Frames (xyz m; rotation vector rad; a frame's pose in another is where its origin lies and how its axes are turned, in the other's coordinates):
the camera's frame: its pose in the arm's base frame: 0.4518 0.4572 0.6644 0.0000 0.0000 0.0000
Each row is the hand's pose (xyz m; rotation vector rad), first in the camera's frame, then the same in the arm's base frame.
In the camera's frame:
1: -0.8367 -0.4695 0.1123 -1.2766 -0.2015 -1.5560
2: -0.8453 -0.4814 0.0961 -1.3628 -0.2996 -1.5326
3: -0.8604 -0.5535 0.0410 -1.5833 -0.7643 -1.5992
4: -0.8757 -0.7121 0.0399 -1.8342 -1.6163 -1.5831
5: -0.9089 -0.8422 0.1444 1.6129 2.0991 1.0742
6: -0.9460 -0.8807 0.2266 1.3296 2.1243 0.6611
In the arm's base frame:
1: -0.3849 -0.0123 0.7767 -1.2766 -0.2015 -1.5560
2: -0.3935 -0.0242 0.7605 -1.3628 -0.2996 -1.5326
3: -0.4086 -0.0963 0.7054 -1.5833 -0.7643 -1.5992
4: -0.4239 -0.2549 0.7043 -1.8342 -1.6163 -1.5831
5: -0.4571 -0.3850 0.8088 1.6129 2.0991 1.0742
6: -0.4942 -0.4235 0.8910 1.3296 2.1243 0.6611

